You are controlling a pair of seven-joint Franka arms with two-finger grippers.
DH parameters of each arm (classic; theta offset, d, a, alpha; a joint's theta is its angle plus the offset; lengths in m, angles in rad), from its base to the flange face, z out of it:
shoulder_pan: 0 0.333 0 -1.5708
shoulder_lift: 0 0 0 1.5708
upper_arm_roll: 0 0.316 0.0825 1.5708
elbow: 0 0 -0.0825 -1.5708
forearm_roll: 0 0.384 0 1.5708
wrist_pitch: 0 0 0.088 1.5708
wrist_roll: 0 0.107 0 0
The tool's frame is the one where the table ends.
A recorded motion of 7 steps. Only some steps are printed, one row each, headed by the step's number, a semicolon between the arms.
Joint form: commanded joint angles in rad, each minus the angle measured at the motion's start. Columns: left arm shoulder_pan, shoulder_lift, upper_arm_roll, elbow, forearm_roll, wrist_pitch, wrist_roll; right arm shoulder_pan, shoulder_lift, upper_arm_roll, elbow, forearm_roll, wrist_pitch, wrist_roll.
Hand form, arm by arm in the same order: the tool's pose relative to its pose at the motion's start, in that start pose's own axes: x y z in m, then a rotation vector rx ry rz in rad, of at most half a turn. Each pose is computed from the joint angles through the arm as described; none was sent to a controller.
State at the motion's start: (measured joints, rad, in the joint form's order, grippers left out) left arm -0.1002 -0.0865 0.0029 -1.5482 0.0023 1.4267 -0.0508; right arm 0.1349 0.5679 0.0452 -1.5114 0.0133 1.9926 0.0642
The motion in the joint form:
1: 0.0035 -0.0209 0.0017 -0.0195 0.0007 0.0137 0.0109; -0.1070 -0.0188 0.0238 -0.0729 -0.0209 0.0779 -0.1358
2: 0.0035 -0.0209 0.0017 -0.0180 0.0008 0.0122 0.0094; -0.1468 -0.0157 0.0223 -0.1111 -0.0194 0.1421 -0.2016
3: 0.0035 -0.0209 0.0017 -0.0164 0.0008 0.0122 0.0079; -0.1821 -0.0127 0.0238 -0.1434 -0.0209 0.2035 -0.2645
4: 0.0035 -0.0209 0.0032 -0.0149 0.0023 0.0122 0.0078; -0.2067 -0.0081 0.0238 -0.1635 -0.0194 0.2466 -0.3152
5: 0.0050 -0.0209 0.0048 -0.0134 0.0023 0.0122 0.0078; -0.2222 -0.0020 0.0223 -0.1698 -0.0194 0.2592 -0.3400
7: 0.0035 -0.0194 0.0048 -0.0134 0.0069 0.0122 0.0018; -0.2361 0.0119 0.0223 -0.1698 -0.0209 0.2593 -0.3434
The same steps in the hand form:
1: -0.0052 -0.0031 -0.0027 -0.0004 0.0151 0.0056; -0.0055 0.0607 0.0121 -0.0008 0.0272 -0.0599
2: -0.0054 -0.0031 -0.0032 -0.0003 0.0151 0.0041; -0.0079 0.0885 0.0255 -0.0001 0.0514 -0.0840
3: -0.0055 -0.0031 -0.0040 -0.0004 0.0167 0.0026; -0.0106 0.1115 0.0363 -0.0036 0.0785 -0.1138
4: -0.0055 -0.0041 -0.0047 0.0008 0.0182 0.0008; -0.0127 0.1279 0.0442 -0.0061 0.0977 -0.1389
5: -0.0055 -0.0057 -0.0053 0.0005 0.0197 -0.0023; -0.0143 0.1393 0.0499 -0.0071 0.0982 -0.1467
7: -0.0049 -0.0055 -0.0046 0.0051 0.0184 -0.0074; -0.0157 0.1488 0.0592 -0.0042 0.0851 -0.1368

